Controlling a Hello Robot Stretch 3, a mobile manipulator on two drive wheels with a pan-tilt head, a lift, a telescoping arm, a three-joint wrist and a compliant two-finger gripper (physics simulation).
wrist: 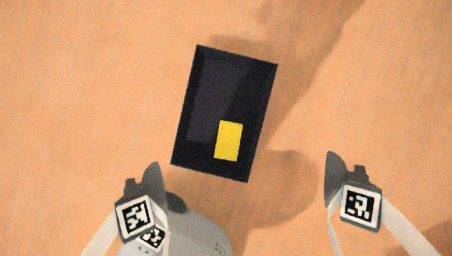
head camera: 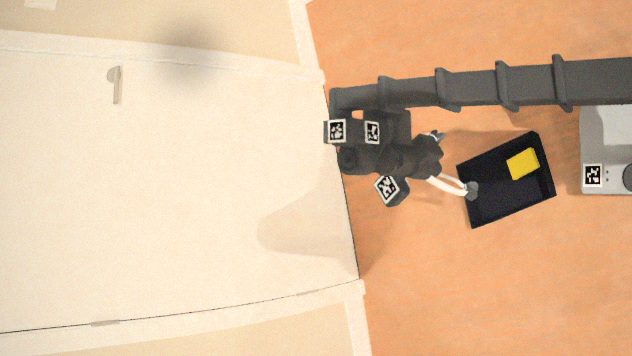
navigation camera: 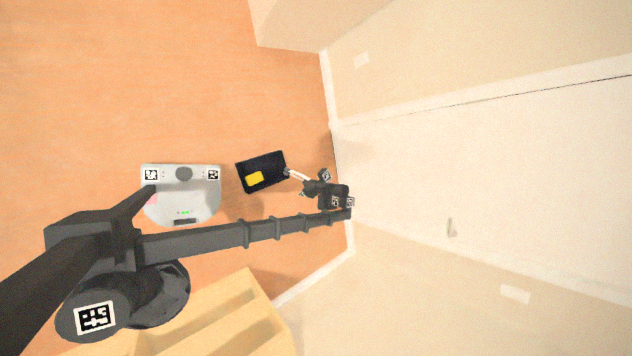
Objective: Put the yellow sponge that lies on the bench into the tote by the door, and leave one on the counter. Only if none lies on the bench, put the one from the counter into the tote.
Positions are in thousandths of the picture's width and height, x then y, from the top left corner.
Labels:
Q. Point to the gripper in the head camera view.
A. At 725, 462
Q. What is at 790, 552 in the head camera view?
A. A black tote.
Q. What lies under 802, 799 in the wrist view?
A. The gripper.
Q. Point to a black tote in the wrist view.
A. At 499, 338

